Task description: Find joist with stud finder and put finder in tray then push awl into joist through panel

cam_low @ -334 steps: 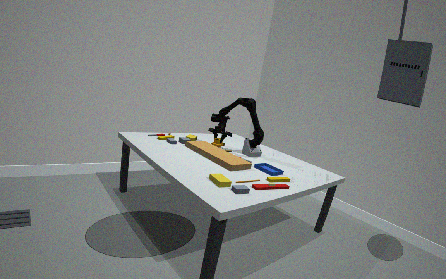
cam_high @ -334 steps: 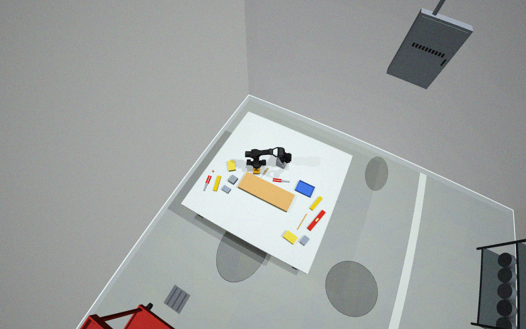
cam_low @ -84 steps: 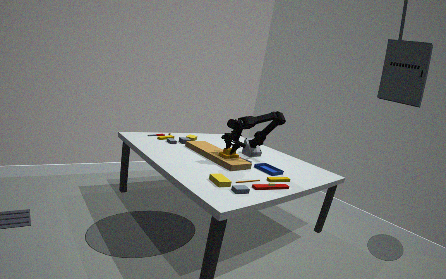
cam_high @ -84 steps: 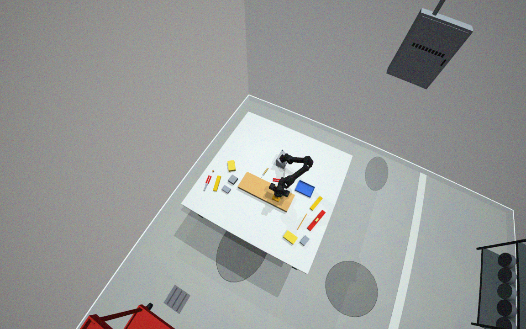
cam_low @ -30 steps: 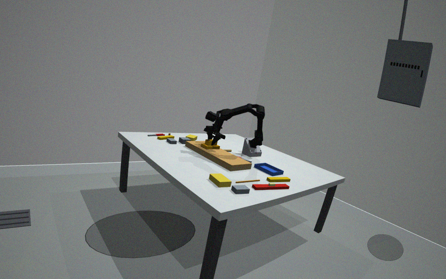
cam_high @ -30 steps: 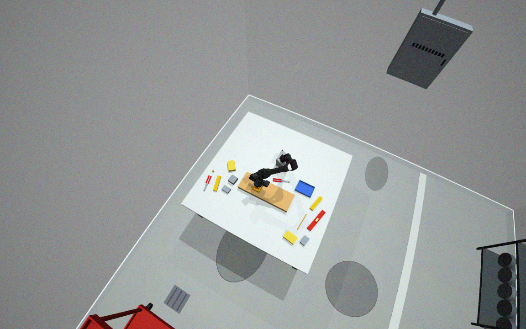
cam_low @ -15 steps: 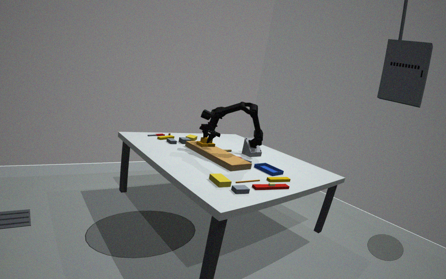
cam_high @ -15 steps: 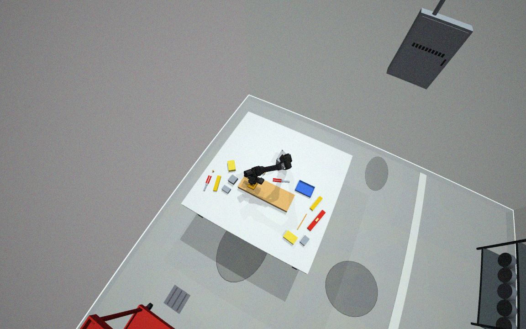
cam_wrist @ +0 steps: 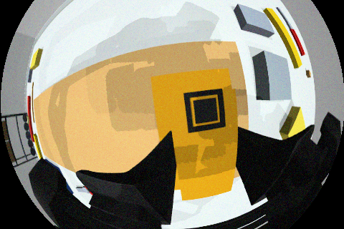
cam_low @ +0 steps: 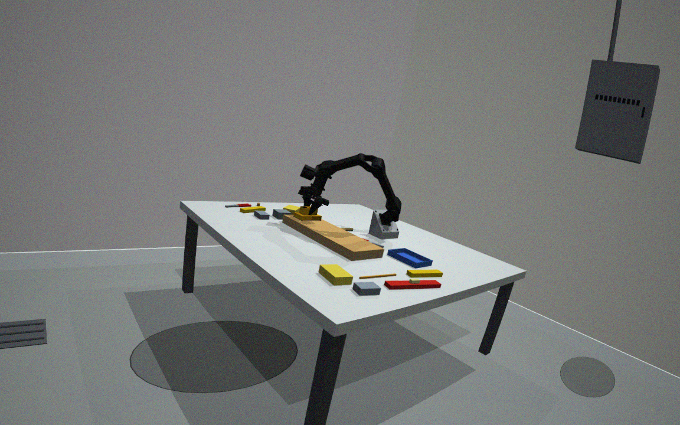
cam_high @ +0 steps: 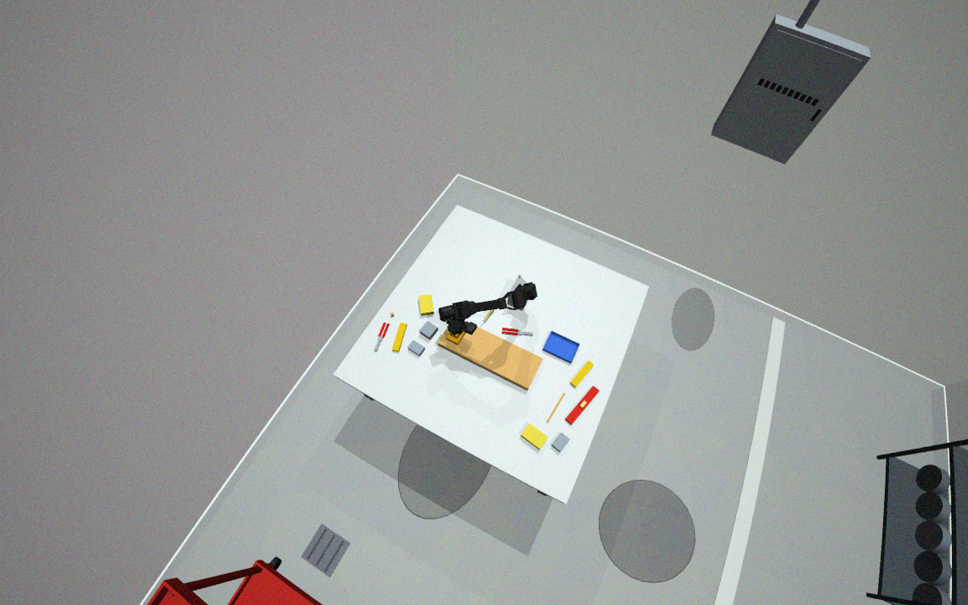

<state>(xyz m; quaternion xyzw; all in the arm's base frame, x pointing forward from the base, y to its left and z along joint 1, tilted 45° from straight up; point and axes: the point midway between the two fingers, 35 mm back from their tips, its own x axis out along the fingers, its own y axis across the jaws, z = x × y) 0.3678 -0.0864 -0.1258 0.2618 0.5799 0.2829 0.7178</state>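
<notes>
Right now my gripper tip is 490 mm to the right of the blue tray, 260 mm past it and 50 mm above it. Round my gripper tip: pencil: 620 mm to the left, 60 mm below, 40 mm ahead; awl: 170 mm behind, 70 mm to the left, 60 mm below; stud finder: 20 mm above, 10 mm ahead.
</notes>
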